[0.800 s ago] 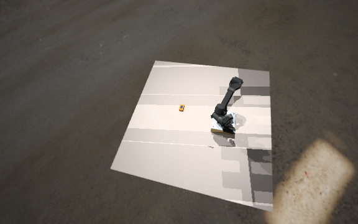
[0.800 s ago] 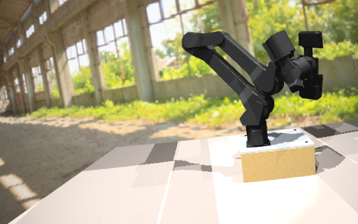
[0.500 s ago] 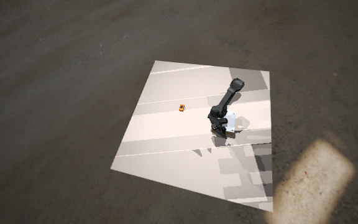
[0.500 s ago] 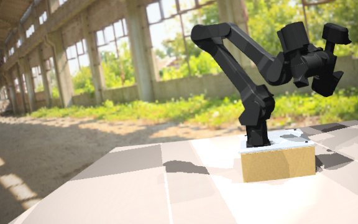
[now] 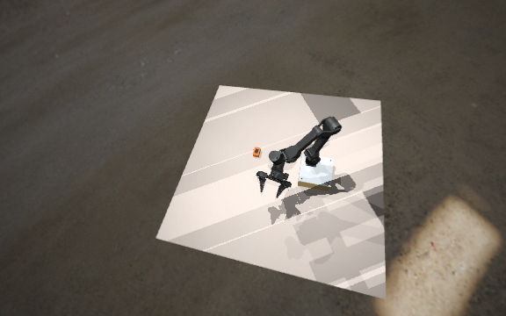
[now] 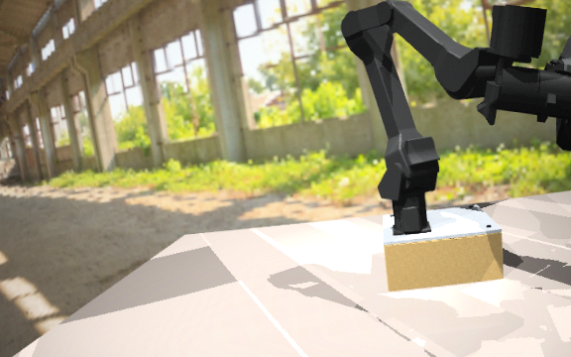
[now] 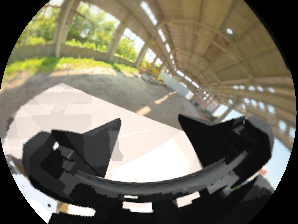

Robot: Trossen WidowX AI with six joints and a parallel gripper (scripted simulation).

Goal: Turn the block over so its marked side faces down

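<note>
The orange block lies 180 mm ahead of my gripper tip, 360 mm to the right of it and 230 mm below it.
</note>
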